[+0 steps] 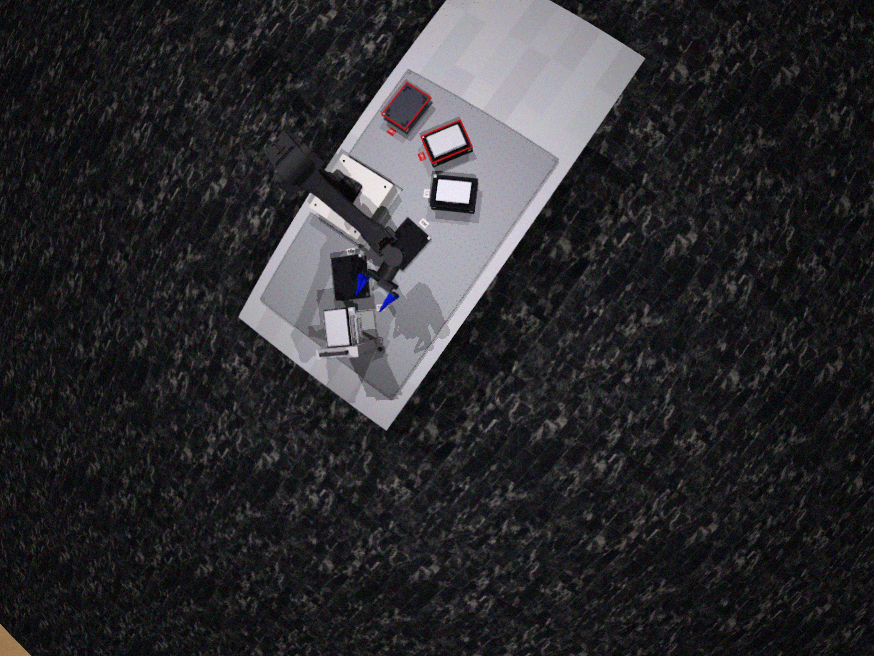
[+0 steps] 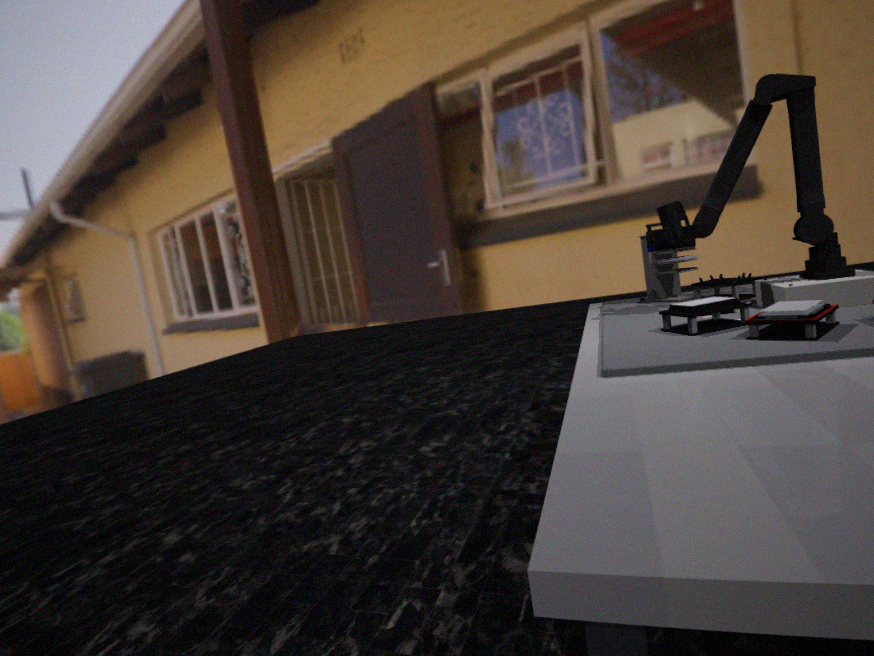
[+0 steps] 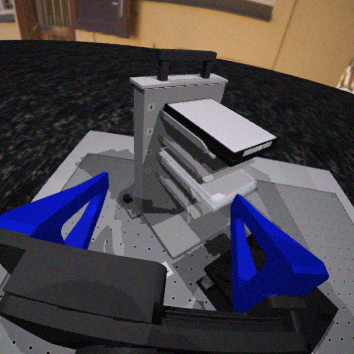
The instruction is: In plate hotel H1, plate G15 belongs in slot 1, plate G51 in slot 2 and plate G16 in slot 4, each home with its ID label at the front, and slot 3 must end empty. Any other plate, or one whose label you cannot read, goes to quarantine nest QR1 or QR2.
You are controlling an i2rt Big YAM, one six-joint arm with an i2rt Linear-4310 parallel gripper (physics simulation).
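Frame: origin at the arm's base, x ahead, y left, z up, level; centimetres.
Seen in the pictures: gripper, between the fingertips: (image 1: pixel 368 303) (image 3: pixel 171 189); arm's base, origin of its link: (image 1: pixel 346 194) (image 2: pixel 826 276).
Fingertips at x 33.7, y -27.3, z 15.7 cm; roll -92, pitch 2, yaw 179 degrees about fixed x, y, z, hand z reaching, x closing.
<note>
Pixels of each thing's top centre, then the offset from my fingertips to it. "spot": a spot on its surface instead.
- black-edged plate with a white top, centre of its top: (image 3: pixel 219 118) (image 1: pixel 336 328) dx -4.9, dy -12.8, dz +0.4 cm
- pale plate, centre of its top: (image 3: pixel 206 163) (image 1: pixel 344 326) (image 2: pixel 677 257) dx -4.9, dy -12.8, dz -6.7 cm
- red-rimmed nest, centre of its top: (image 1: pixel 405 104) dx -33.4, dy +68.5, dz -17.1 cm
- black handle, a spot on its surface: (image 3: pixel 186 54) spot: dx +0.2, dy -18.1, dz +6.1 cm
Plate hotel H1 (image 1: pixel 337 352) (image 2: pixel 663 283) (image 3: pixel 141 125) stands upright at the table's near end. A black-edged plate with a white top (image 1: pixel 336 327) (image 3: pixel 220 124) is in slot 4; its front label is too small to read. A pale plate (image 3: pixel 232 190) appears to be in slot 2, its label unreadable. I see no plate in slots 3 and 1. My gripper (image 1: pixel 368 302) (image 3: pixel 171 189) is open and empty, in front of the hotel, apart from the plates. A white-topped plate (image 1: pixel 446 139) (image 2: pixel 792 309) sits on a red-rimmed nest; another red-rimmed nest (image 1: pixel 405 105) holds no visible plate.
A white-topped plate (image 1: pixel 453 191) (image 2: pixel 705 303) sits on a black nest. Two dark nests, one partly under the arm (image 1: pixel 412 243) and one beside the hotel (image 1: pixel 345 271), show no plate. A black handle (image 3: pixel 186 54) tops the hotel. The arm's pale base plate (image 1: pixel 374 182) is at the table edge.
</note>
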